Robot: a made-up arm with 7 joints.
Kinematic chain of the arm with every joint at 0, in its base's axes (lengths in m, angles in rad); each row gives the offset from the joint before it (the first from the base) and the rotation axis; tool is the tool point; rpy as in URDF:
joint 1: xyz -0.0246 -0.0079 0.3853 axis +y
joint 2: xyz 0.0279 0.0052 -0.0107 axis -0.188 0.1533 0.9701
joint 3: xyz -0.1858 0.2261 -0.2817 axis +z
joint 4: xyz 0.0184 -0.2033 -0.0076 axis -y
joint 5: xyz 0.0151 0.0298 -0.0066 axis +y
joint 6: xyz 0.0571 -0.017 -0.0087 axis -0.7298 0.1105 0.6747
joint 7: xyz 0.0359 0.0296 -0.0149 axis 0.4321 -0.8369 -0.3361
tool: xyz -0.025 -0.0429 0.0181 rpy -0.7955 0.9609 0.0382
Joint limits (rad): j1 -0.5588..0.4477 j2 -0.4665..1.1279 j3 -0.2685..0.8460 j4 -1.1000..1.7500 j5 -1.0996..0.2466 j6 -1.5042..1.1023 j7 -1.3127..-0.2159
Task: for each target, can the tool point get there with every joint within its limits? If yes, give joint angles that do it. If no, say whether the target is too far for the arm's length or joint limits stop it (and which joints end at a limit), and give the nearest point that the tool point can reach.
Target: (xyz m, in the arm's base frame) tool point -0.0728 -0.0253 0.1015
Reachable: yes | joints 0.0387 0.5713 0.0719 -0.2995 -0.3470 -0.1336 -0.9649
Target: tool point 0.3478 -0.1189 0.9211
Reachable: no: joint limits stop it (at a limit: joint 1, joint 2, joint 3, joint 5, joint 7) | nearest point 0.2087 0.1178 0.3102 | short by 0.670 m
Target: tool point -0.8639 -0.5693 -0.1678
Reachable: no: too far | nearest point -0.3351 -0.2204 0.1285 | short by 0.699 m
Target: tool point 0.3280 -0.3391 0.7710
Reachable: no: joint limits stop it (at a limit: joint 1, joint 2, joint 5, joint 7) | nearest point 0.0404 -0.2070 0.2398 | short by 0.618 m
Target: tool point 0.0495 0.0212 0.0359
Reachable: yes | joints -0.3588 0.4558 0.3076 -0.8400 -0.2961 0.5077 -0.4229
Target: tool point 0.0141 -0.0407 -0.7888
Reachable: no: too far | nearest point -0.0095 -0.0135 -0.0716 | short by 0.718 m
